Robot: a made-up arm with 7 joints.
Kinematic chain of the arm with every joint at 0, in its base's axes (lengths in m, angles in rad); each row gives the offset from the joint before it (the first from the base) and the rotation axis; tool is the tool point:
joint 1: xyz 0 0.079 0 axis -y
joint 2: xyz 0 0.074 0 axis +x
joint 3: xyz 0 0 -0.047 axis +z
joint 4: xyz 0 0 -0.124 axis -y
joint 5: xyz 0 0 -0.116 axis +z
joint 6: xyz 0 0 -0.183 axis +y
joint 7: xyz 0 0 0 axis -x
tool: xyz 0 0 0
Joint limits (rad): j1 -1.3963..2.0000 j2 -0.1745..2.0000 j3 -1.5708..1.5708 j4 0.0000..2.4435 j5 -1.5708..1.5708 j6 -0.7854..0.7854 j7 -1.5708..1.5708
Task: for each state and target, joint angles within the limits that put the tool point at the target. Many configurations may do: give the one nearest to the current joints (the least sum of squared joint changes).
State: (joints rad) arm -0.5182 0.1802 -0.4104 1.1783 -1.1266 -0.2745 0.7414
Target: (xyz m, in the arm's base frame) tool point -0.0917 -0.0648 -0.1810
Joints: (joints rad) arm -1.0669 0.3488 -1.1597 1.8689 -1.1266 -0.2745 0.7414
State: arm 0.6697 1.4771 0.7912 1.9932 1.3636 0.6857 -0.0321
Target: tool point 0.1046 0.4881 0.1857
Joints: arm 0.6002 1.2345 0.8065 1.1787 1.3636 0.6857 -0.0321
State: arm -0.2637 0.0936 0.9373 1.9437 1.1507 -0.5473 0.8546
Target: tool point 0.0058 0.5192 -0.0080
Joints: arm -0.2653 0.6155 1.5448 1.4181 1.1507 -0.5473 0.8546
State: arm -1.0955 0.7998 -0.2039 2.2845 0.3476 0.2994 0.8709
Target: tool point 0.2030 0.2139 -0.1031
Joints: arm -0.7849 0.7134 0.4027 2.2357 0.3476 0.2994 0.8709
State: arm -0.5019 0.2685 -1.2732 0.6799 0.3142 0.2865 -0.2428
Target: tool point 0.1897 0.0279 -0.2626
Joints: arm -0.0766 0.4111 -0.7955 1.5517 0.3142 0.2865 -0.2428
